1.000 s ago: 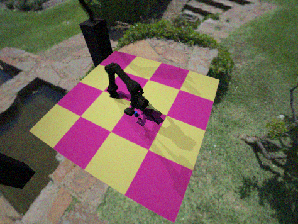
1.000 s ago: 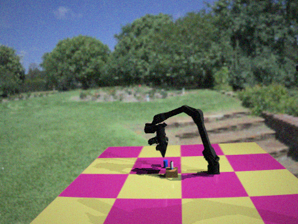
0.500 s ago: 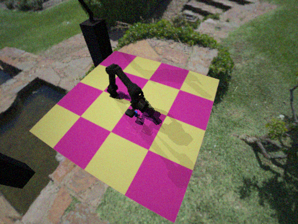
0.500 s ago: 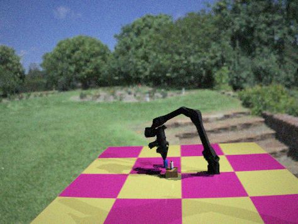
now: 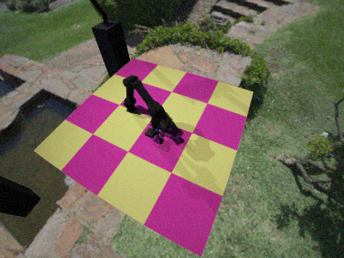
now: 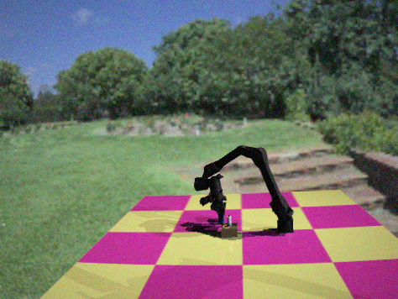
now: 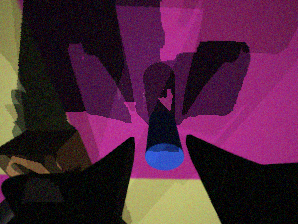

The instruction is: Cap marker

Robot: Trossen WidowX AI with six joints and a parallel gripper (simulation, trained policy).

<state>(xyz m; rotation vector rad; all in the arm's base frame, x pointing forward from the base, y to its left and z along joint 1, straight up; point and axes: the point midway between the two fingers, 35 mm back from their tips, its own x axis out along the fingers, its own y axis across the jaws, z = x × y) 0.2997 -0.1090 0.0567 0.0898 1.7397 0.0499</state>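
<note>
My gripper tip is now 4 cm past the holder block and 13 cm to the right of it. The rest, counted from my gripper tip: blue cap: 1 cm ahead.
</note>
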